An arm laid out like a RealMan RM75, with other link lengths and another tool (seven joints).
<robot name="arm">
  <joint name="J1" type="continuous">
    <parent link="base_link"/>
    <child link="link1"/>
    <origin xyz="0 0 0.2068"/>
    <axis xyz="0 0 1"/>
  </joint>
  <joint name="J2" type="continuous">
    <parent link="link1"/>
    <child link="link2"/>
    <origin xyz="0 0 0" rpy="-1.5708 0 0"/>
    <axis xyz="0 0 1"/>
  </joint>
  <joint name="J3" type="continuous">
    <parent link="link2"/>
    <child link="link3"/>
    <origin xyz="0 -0.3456 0" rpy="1.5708 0 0"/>
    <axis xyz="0 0 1"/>
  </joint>
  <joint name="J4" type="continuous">
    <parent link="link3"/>
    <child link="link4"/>
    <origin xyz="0 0 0" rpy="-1.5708 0 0"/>
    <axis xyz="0 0 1"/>
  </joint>
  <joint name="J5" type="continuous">
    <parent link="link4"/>
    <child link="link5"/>
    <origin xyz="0 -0.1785 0" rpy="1.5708 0 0"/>
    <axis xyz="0 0 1"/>
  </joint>
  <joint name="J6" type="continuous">
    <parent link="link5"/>
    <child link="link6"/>
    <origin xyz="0 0 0" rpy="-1.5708 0 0"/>
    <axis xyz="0 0 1"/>
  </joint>
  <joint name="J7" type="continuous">
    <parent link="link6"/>
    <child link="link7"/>
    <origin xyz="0 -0.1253 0" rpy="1.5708 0 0"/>
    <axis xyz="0 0 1"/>
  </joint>
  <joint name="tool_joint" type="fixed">
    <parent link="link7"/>
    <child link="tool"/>
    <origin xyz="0.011 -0.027 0.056" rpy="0 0.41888 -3.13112"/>
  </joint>
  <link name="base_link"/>
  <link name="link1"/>
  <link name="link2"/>
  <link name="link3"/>
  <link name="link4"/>
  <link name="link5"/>
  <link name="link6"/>
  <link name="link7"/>
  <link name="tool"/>
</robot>
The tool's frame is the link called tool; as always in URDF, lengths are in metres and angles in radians. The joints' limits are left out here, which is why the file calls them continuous.
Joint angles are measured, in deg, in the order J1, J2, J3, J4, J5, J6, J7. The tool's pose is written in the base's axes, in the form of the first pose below.
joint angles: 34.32 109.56 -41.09 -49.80 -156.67 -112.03 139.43
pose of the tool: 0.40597, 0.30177, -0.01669; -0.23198, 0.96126, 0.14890; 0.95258, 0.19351, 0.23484; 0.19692, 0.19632, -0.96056
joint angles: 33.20 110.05 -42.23 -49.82 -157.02 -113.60 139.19
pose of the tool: 0.40882, 0.28731, -0.02080; -0.21324, 0.96574, 0.14793; 0.96481, 0.18431, 0.18752; 0.15383, 0.18271, -0.97106
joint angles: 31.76 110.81 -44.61 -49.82 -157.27 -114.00 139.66
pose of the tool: 0.41388, 0.27203, -0.02754; -0.19361, 0.96738, 0.16340; 0.97521, 0.17157, 0.13976; 0.10716, 0.18641, -0.97661
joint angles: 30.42 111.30 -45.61 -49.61 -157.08 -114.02 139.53
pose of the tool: 0.41831, 0.26026, -0.03271; -0.17691, 0.97092, 0.16129; 0.98024, 0.15908, 0.11753; 0.08846, 0.17890, -0.97988
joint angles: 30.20 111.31 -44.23 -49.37 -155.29 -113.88 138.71
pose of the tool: 0.41527, 0.26243, -0.03556; -0.17931, 0.97672, 0.11779; 0.97586, 0.16141, 0.14710; 0.12466, 0.14132, -0.98208
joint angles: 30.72 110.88 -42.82 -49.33 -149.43 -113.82 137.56
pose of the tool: 0.40065, 0.27784, -0.03826; -0.20946, 0.97772, 0.01359; 0.95573, 0.20177, 0.21418; 0.20667, 0.05785, -0.97670
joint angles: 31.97 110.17 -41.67 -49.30 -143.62 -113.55 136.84
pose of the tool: 0.38275, 0.29893, -0.03646; -0.24229, 0.96658, -0.08380; 0.92564, 0.25617, 0.27851; 0.29067, -0.01009, -0.95677
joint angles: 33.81 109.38 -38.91 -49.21 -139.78 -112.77 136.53
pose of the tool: 0.36592, 0.32354, -0.02947; -0.25860, 0.95288, -0.15855; 0.88649, 0.29930, 0.35291; 0.38374, -0.04929, -0.92212
